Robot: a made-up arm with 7 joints.
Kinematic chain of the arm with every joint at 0, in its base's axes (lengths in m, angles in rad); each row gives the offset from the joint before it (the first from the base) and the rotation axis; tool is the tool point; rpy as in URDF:
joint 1: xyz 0 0 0.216 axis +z
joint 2: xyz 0 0 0 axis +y
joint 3: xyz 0 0 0.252 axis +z
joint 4: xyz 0.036 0 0 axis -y
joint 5: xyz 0.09 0 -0.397 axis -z
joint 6: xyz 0 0 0 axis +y
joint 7: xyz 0.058 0 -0.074 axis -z
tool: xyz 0 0 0 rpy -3.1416 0 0
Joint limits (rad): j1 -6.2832..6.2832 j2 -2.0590..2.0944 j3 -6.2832..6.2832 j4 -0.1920..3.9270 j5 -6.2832..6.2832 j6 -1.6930..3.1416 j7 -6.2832..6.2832
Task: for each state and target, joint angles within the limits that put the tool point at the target. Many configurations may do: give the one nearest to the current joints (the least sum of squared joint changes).
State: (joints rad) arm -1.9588 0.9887 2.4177 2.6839 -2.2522 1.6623 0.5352
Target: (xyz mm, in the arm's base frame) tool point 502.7 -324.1 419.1
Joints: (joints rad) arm -1.3938 1.3104 1.9572 1.7344 -1.9889 1.8754 0.5352
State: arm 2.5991 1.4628 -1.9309 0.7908 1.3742 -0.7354 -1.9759
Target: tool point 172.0 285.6 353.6
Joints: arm 2.7166 1.4869 -1.7110 0.5908 1.4301 -0.8161 -1.9759
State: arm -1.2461 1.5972 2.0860 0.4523 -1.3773 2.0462 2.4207
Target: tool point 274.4 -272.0 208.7
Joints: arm -2.2344 1.6176 1.8005 0.8282 -1.4144 2.3370 2.4207
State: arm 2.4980 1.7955 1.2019 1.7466 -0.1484 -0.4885 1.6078
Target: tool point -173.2 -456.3 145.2
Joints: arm 2.9539 1.8021 1.4304 0.8690 -0.2209 -0.4313 1.6078
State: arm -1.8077 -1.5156 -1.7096 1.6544 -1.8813 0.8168 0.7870
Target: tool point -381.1 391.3 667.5
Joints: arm -1.6249 -0.9042 -1.2503 2.0753 -1.8944 0.7428 0.7870
